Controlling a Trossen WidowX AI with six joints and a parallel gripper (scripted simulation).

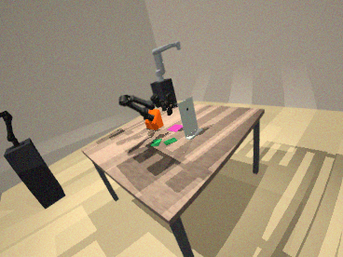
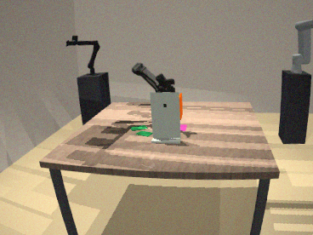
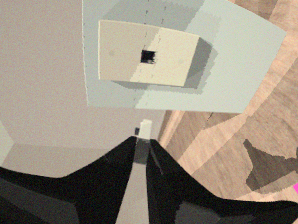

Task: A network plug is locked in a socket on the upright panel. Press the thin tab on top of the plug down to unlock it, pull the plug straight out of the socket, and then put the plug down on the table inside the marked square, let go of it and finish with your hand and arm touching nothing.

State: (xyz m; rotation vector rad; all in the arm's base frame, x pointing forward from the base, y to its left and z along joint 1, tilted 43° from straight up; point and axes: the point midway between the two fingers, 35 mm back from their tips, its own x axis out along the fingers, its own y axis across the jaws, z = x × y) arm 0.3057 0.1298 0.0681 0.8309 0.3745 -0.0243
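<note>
Right now my gripper tip is 23 cm above the magenta square, 11 cm past it and 1 cm to the right of it. The rest, counted from my gripper tip: pale plug (1 cm ahead); upright panel (12 cm ahead, 10 cm below, 3 cm to the right).
</note>
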